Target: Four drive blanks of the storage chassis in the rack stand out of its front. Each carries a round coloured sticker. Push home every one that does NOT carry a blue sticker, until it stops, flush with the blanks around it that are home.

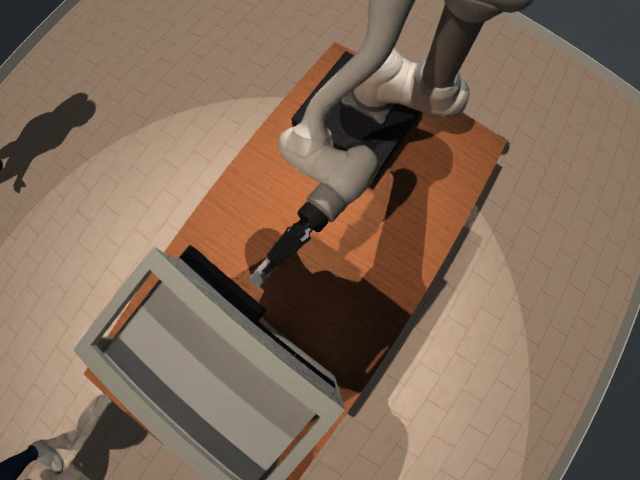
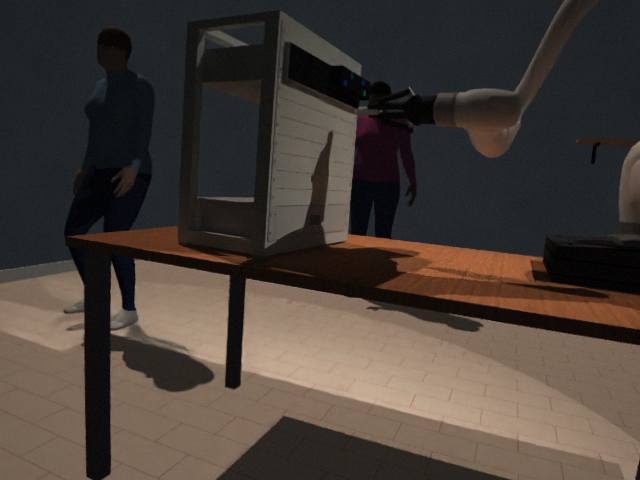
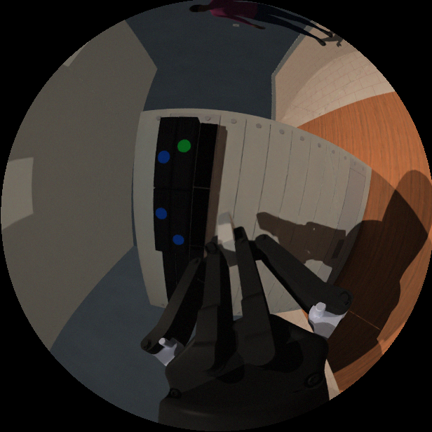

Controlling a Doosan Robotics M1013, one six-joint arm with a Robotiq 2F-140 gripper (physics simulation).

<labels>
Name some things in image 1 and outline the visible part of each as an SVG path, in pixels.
My gripper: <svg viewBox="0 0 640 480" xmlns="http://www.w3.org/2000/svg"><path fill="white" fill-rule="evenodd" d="M313 204L307 202L298 210L297 214L300 217L300 221L294 223L291 228L287 227L284 234L267 253L267 258L248 278L257 288L277 266L282 266L305 243L310 241L312 230L320 232L328 224L326 216Z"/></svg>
A rack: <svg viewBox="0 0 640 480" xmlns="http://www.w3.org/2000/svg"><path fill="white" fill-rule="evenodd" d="M153 247L110 300L73 351L105 387L161 443L203 480L285 480L345 411L335 376L265 321L262 316L267 309L247 294L193 246L189 245L177 259ZM317 414L319 416L317 421L276 467L279 456L314 415ZM153 272L159 278L159 281L115 337L102 337Z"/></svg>
</labels>
